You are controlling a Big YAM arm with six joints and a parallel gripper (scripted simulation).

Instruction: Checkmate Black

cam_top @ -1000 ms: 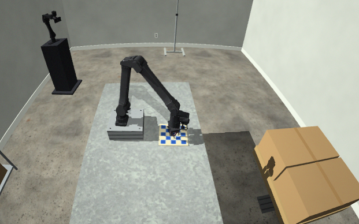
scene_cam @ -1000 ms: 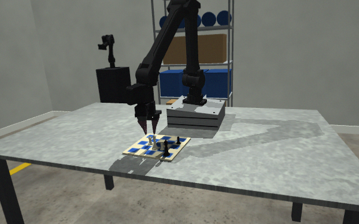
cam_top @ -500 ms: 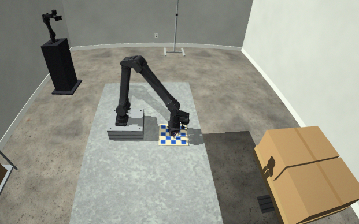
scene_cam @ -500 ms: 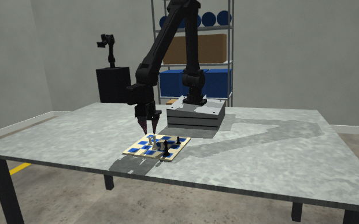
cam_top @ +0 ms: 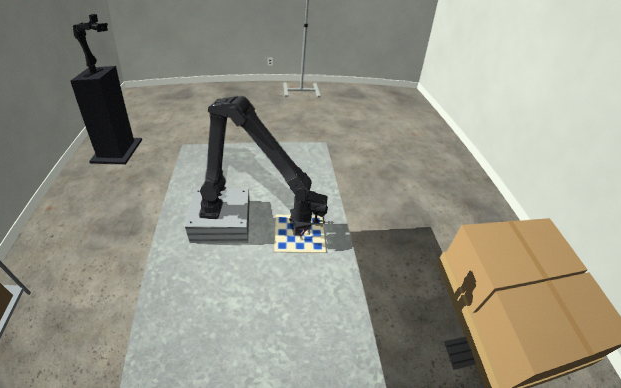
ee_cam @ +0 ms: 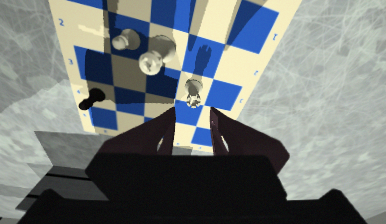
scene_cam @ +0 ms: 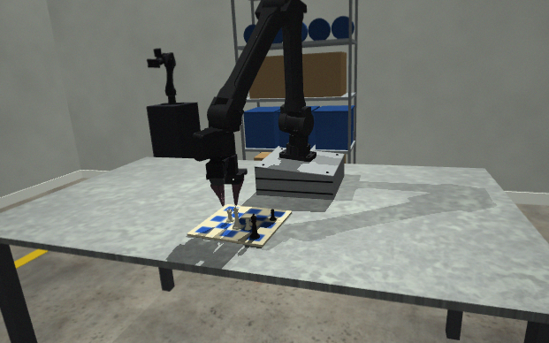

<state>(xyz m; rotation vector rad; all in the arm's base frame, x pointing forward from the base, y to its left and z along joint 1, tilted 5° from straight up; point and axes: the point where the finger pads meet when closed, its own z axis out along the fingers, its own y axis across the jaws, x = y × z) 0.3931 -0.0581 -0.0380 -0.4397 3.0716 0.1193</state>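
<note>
My gripper is now 10 mm short of the white crowned piece and 40 mm above it. Also, from my hand: white king (40 mm ahead, 40 mm to the left, 20 mm below); then white pawn (40 mm ahead, 80 mm to the left, 40 mm below); then blue-and-cream chessboard (40 mm to the left, 50 mm below).
</note>
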